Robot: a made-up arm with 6 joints. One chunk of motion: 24 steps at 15 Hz.
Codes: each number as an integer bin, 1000 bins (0 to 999) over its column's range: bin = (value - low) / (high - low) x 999, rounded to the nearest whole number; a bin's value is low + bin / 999 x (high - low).
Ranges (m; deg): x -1..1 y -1..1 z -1..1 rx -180..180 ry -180..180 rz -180..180
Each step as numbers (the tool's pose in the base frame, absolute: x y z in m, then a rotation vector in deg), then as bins.
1 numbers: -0.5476 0.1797 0.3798 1.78 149.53 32.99
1 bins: 226 589 689 504 914 591
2 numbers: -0.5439 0.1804 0.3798 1.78 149.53 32.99
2 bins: 228 590 689 504 914 591
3 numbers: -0.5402 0.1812 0.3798 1.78 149.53 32.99
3 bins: 230 590 689 504 914 591
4 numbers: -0.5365 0.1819 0.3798 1.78 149.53 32.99
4 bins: 232 590 689 504 914 591
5 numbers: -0.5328 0.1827 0.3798 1.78 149.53 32.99
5 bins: 233 591 689 504 914 591
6 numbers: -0.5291 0.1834 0.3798 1.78 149.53 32.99
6 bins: 235 591 689 504 914 591
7 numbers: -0.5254 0.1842 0.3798 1.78 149.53 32.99
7 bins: 237 592 689 504 914 591
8 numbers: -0.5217 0.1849 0.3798 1.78 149.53 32.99
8 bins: 239 592 689 504 914 591
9 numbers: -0.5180 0.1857 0.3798 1.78 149.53 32.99
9 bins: 241 592 689 504 914 591
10 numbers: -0.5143 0.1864 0.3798 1.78 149.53 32.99
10 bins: 243 593 689 504 914 591
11 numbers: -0.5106 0.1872 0.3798 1.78 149.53 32.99
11 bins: 244 593 689 504 914 591
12 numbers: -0.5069 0.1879 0.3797 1.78 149.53 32.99
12 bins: 246 593 689 504 914 591
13 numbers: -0.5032 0.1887 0.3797 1.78 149.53 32.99
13 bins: 248 594 689 504 914 591
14 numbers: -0.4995 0.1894 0.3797 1.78 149.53 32.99
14 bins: 250 594 689 504 914 591
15 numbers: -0.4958 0.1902 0.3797 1.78 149.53 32.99
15 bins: 252 595 689 504 914 591
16 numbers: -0.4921 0.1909 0.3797 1.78 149.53 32.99
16 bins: 254 595 689 504 914 591
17 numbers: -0.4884 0.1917 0.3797 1.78 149.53 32.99
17 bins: 256 595 689 504 914 591
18 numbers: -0.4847 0.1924 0.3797 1.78 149.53 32.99
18 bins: 257 596 689 504 914 591
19 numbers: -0.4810 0.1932 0.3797 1.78 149.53 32.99
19 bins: 259 596 689 504 914 591
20 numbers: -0.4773 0.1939 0.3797 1.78 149.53 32.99
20 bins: 261 596 689 504 914 591
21 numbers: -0.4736 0.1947 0.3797 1.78 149.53 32.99
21 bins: 263 597 689 504 914 591
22 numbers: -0.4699 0.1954 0.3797 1.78 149.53 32.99
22 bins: 265 597 689 504 914 591
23 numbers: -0.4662 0.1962 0.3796 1.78 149.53 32.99
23 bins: 267 598 689 504 914 591
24 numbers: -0.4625 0.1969 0.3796 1.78 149.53 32.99
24 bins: 268 598 689 504 914 591
